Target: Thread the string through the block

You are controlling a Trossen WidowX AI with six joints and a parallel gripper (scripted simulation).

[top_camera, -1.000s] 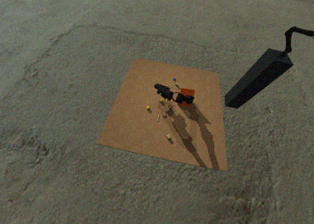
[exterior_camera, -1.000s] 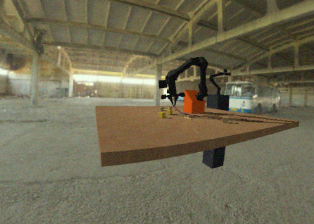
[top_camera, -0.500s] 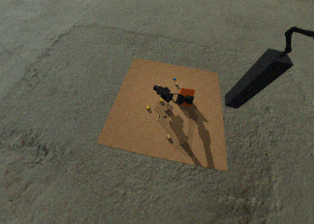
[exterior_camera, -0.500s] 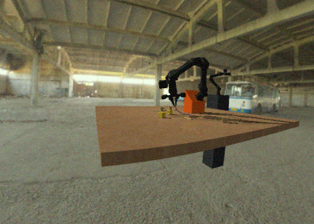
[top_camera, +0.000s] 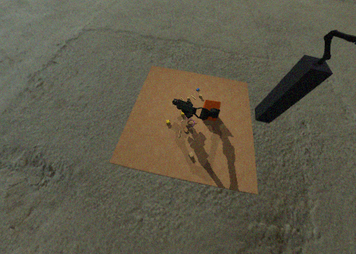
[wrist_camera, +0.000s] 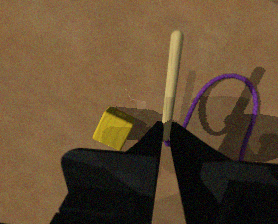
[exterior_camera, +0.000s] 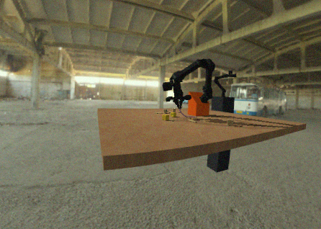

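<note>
Now: the round button 15 cm to the left of my gripper tip, 5 cm below it and 3 cm behind it. Also, from my gripper tip: blue piece: 41 cm to the right, 6 cm behind, 5 cm below; tan cube: 39 cm to the left, 13 cm behind, 4 cm below.
</note>
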